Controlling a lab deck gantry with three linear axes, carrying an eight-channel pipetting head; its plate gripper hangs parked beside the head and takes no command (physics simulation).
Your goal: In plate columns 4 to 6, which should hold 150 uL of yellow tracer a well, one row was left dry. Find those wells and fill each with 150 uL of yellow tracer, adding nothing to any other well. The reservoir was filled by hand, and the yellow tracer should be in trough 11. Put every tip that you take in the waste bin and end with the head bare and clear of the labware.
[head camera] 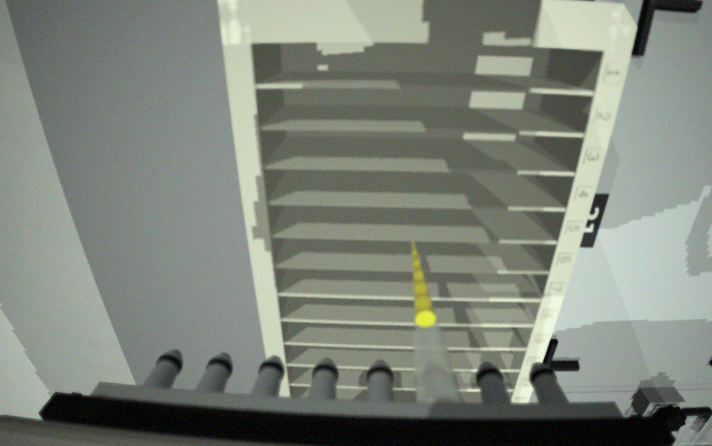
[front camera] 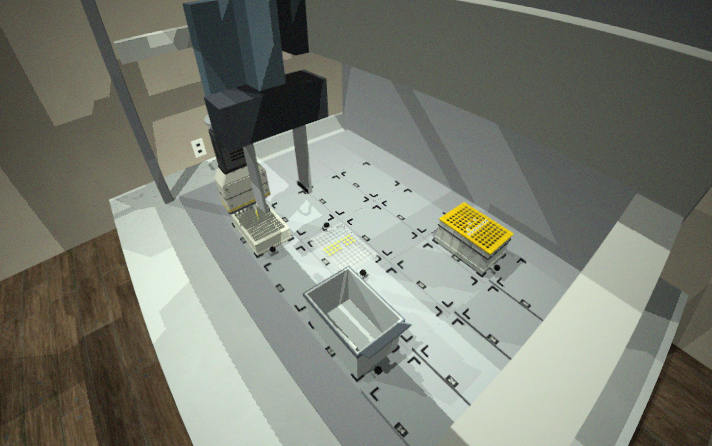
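The pipetting head (front camera: 242, 184) is over the reservoir (front camera: 273, 240) (head camera: 249, 157) at the deck's left. One clear tip (head camera: 421, 294) is on the sixth nozzle from the left in the head view, with yellow liquid inside; the other nozzles (head camera: 325, 370) are bare. Which trough it is over I cannot tell; no liquid shows in the visible troughs. The plate (front camera: 367, 257) has a yellow block of wells (front camera: 338, 245), too small to read by row. The plate gripper (front camera: 282, 200) hangs beside the head, fingers apart, nothing between them.
The open grey waste bin (front camera: 375, 362) stands in front of the plate. The yellow-topped tip rack (front camera: 462, 251) stands at the right, with some pale positions near its middle. A pale beam (front camera: 578, 336) crosses the right front. A grey post (front camera: 128, 105) rises at the left.
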